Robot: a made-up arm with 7 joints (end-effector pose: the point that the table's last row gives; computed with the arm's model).
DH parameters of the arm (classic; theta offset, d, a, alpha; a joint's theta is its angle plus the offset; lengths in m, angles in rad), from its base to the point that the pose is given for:
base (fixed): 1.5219 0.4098 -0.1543 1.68
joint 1: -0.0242 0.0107 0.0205 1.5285
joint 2: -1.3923 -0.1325 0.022 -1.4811
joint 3: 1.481 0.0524 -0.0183 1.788
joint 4: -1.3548 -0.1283 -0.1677 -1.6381
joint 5: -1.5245 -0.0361 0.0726 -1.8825
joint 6: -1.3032 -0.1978 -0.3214 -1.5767
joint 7: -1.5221 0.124 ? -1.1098
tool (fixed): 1.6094 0.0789 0 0
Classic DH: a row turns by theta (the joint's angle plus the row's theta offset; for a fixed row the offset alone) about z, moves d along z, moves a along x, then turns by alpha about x.
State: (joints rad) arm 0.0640 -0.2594 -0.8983 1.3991 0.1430 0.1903 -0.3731
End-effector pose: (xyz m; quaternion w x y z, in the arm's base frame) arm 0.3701 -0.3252 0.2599 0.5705 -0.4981 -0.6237 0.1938
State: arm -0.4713 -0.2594 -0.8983 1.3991 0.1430 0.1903 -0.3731
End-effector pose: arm 0.3786 -0.3589 0.3521 0.4218 -0.6097 -0.5576 0.3735
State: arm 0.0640 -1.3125 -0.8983 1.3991 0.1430 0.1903 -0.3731
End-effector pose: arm 0.3525 0.0993 0.2794 0.3988 -0.1037 -0.8074 0.4223
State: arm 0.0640 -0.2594 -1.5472 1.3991 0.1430 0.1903 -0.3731
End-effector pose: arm 0.4700 -0.3092 0.5443 0.3447 -0.5188 -0.7818 0.0266
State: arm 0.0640 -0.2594 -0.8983 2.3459 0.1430 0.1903 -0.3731
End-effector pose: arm 0.1146 -0.5888 0.5448 0.3675 -0.8365 -0.3993 0.0760
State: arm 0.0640 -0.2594 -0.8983 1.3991 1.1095 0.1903 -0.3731
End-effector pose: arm 0.0528 -0.3483 0.2868 0.7855 -0.4310 -0.2413 0.3729
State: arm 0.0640 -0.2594 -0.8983 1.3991 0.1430 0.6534 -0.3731
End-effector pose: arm 0.4598 -0.2905 0.3443 0.4189 -0.4684 -0.6945 0.3503
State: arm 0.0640 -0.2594 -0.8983 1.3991 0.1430 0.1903 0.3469
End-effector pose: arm 0.4337 -0.3591 0.2389 0.3541 -0.7461 -0.5598 0.0681
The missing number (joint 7, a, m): -0.0798
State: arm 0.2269 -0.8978 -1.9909 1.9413 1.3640 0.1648 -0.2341
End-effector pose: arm 0.1954 -0.2730 0.3630 0.6790 -0.4025 -0.6136 0.0221
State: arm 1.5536 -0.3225 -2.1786 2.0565 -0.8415 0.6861 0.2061
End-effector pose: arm -0.2639 -0.7821 0.2167 0.0926 0.8246 -0.1231 0.5444
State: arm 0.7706 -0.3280 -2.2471 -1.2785 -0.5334 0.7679 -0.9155
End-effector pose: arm -0.3092 0.1524 0.7905 0.4928 -0.5246 0.6615 -0.2107
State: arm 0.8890 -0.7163 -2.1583 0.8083 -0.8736 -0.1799 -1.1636
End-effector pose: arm 0.2121 -0.3609 1.0160 0.3258 -0.2206 0.8810 0.2627
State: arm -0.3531 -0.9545 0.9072 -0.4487 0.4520 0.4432 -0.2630
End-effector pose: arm -0.5062 0.1150 0.4935 0.8986 0.3229 0.1827 0.2344
